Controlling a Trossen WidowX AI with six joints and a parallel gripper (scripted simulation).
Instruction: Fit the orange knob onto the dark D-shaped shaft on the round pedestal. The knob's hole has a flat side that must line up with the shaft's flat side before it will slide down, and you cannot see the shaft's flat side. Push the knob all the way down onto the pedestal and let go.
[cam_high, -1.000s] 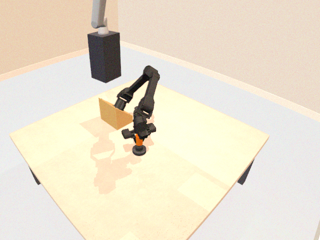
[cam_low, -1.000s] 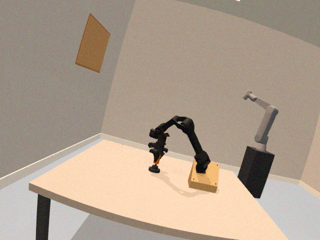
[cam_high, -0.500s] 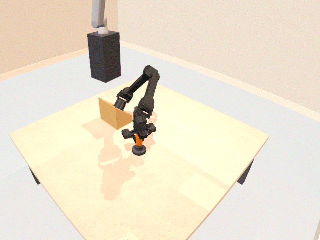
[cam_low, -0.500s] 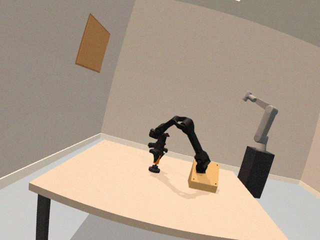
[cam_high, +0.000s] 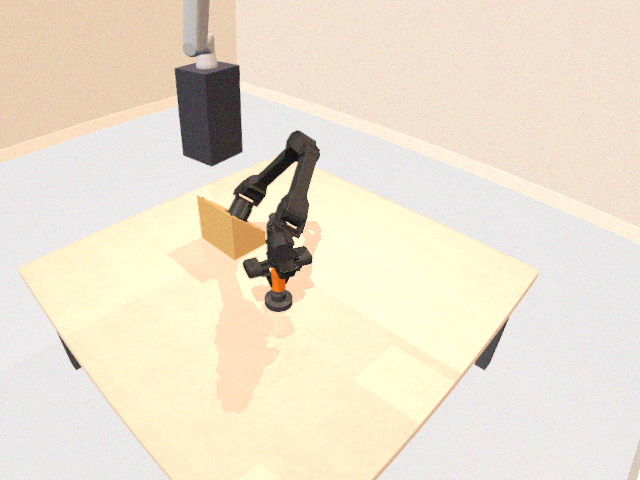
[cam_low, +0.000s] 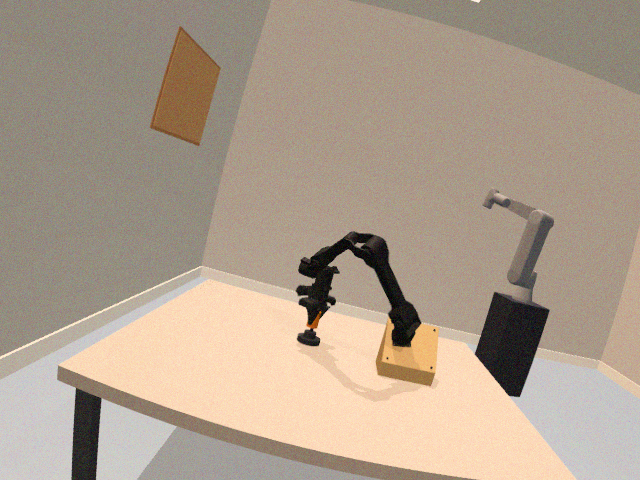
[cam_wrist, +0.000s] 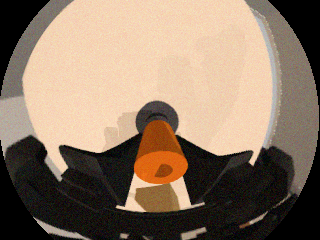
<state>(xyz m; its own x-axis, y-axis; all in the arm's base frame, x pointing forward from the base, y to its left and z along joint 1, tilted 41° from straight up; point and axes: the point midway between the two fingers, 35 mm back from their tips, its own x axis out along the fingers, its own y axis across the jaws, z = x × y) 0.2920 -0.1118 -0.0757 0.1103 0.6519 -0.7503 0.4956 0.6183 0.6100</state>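
My gripper tip is 2 cm below the orange knob. From my gripper tip the other things lie so: dark round pedestal: 4 cm below.
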